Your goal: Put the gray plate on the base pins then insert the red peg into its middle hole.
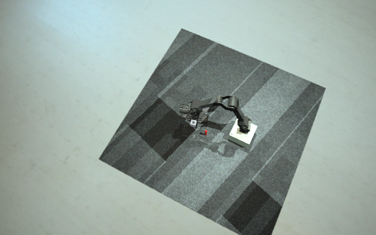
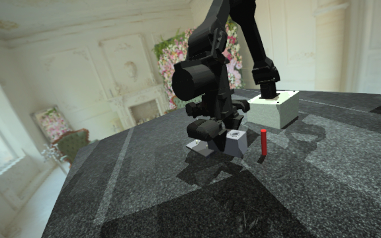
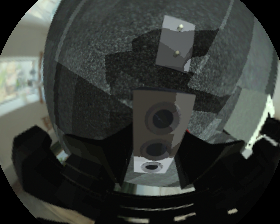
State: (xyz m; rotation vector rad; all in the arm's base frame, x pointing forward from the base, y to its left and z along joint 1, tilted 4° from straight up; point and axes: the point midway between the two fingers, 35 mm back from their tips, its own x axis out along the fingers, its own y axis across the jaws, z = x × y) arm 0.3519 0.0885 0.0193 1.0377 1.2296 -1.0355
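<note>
The pin base is 10 mm behind my gripper tip, 150 mm to the right of it and 60 mm below it. From my gripper tip the other things lie so: red peg: 110 mm behind, 40 mm to the left, 30 mm below; then gray plate: 30 mm above.
</note>
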